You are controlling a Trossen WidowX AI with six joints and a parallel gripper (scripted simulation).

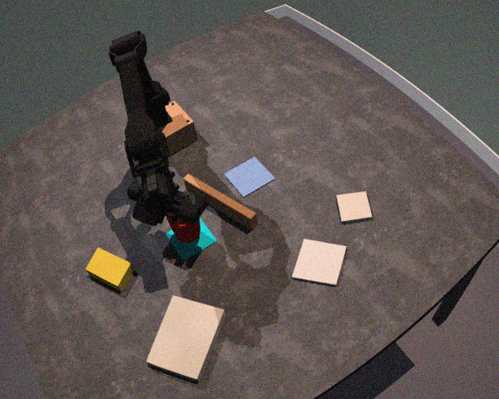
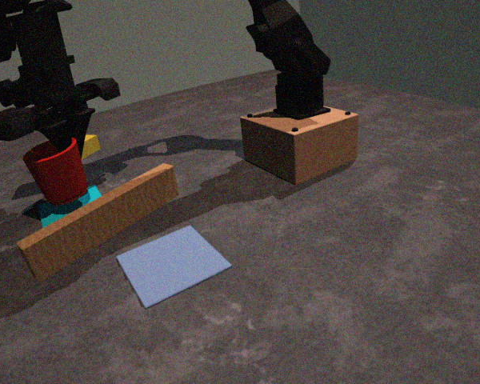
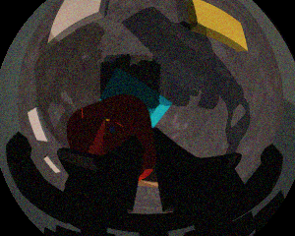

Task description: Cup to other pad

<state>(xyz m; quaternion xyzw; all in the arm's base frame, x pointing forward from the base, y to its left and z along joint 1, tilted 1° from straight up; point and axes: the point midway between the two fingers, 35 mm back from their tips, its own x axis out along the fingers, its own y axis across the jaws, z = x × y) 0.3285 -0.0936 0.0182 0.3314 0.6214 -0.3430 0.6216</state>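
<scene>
Right now my gripper tip is 60 mm above the cyan pad, 20 mm to the right of it and 20 mm short of it. The rest, counted from my gripper tip: yellow block: 200 mm to the right, 40 mm below, 10 mm ahead; wooden bar: 120 mm to the left, 40 mm below, 20 mm behind; red cup: 30 mm ahead, 20 mm to the left.
</scene>
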